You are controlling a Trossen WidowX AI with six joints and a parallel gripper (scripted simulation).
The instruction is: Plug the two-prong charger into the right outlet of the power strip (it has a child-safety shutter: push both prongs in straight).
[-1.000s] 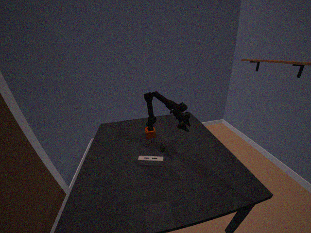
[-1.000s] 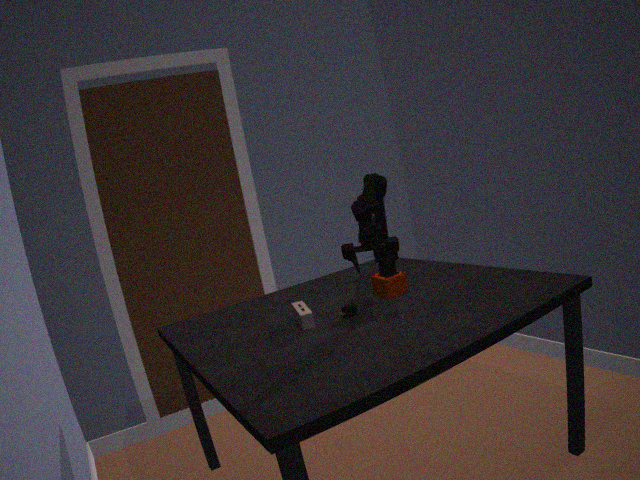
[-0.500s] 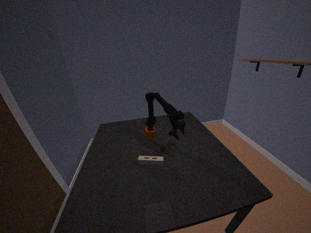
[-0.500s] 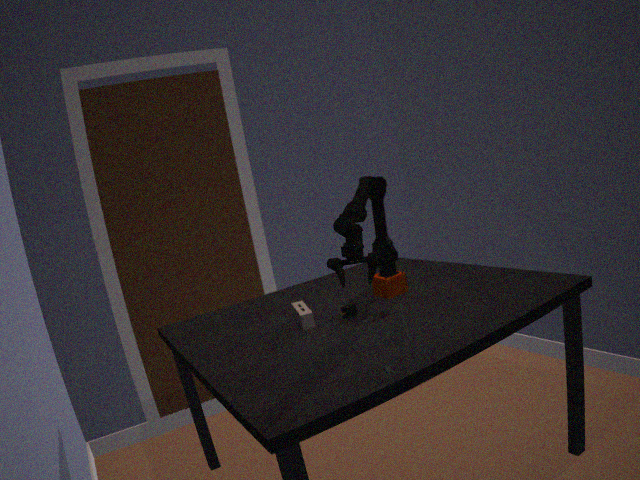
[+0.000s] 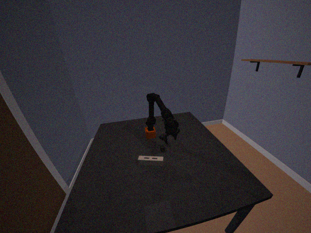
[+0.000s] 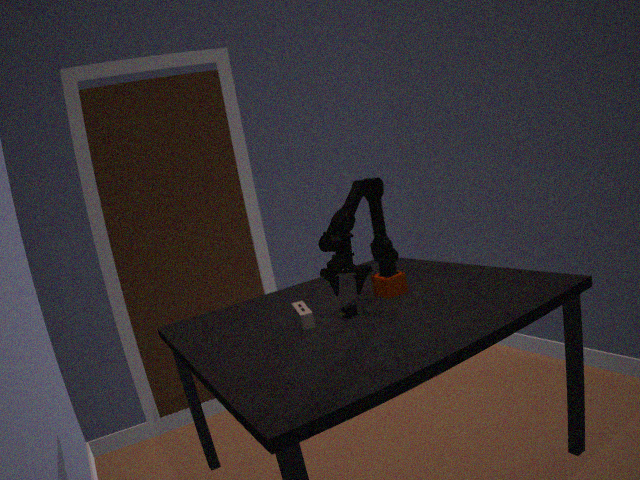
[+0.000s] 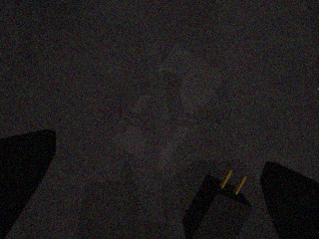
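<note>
Now: the two-prong charger 3 cm behind my gripper tip, 7 cm to the right of it and 8 cm below it.
</note>
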